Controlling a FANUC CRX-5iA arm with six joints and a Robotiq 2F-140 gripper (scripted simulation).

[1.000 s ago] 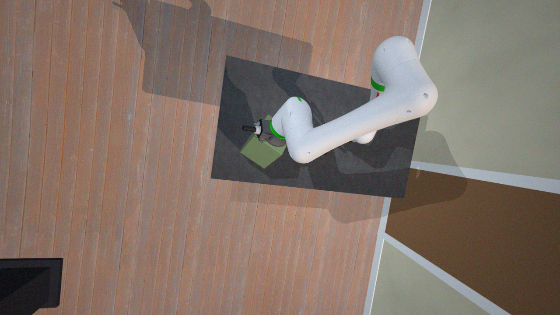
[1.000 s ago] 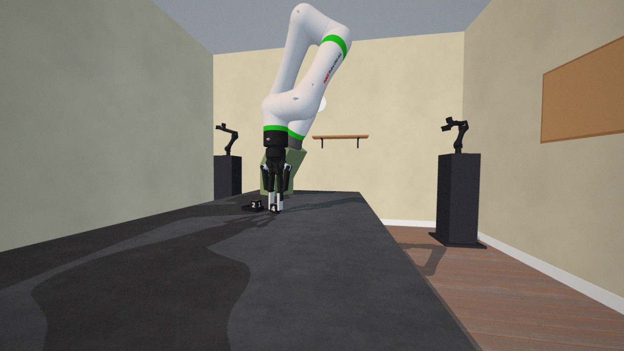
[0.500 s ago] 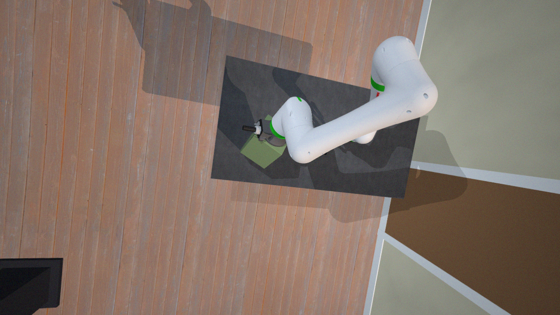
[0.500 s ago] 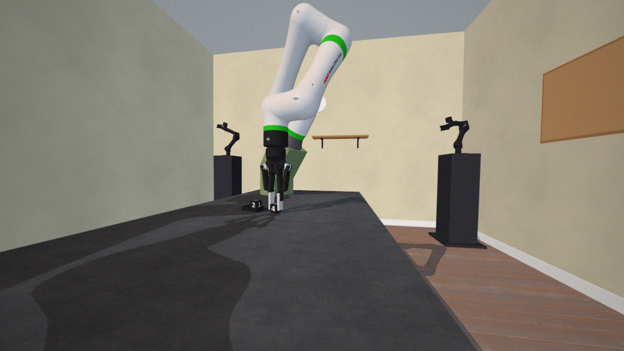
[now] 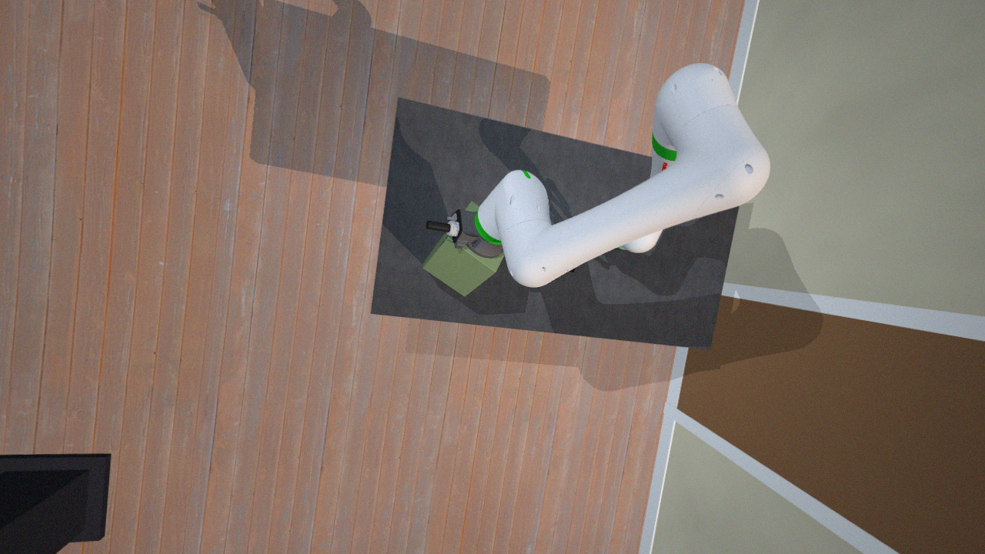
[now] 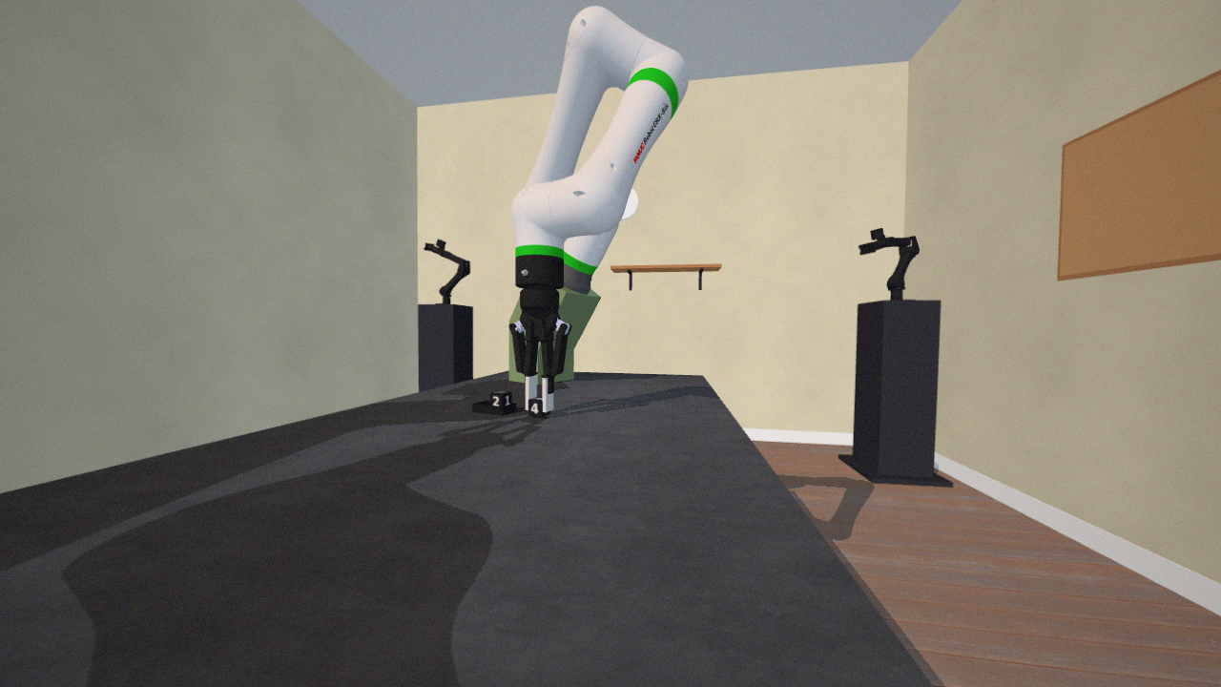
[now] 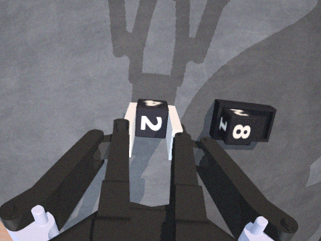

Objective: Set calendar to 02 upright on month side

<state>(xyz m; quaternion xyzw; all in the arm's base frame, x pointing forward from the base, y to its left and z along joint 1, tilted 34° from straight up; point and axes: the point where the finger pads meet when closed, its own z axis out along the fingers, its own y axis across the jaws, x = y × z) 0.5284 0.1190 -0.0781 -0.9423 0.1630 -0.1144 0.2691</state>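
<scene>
My gripper is now 3 cm above the black number cube. Also, from my hand: black tray: 11 cm to the right, 4 cm below, 3 cm behind.
</scene>
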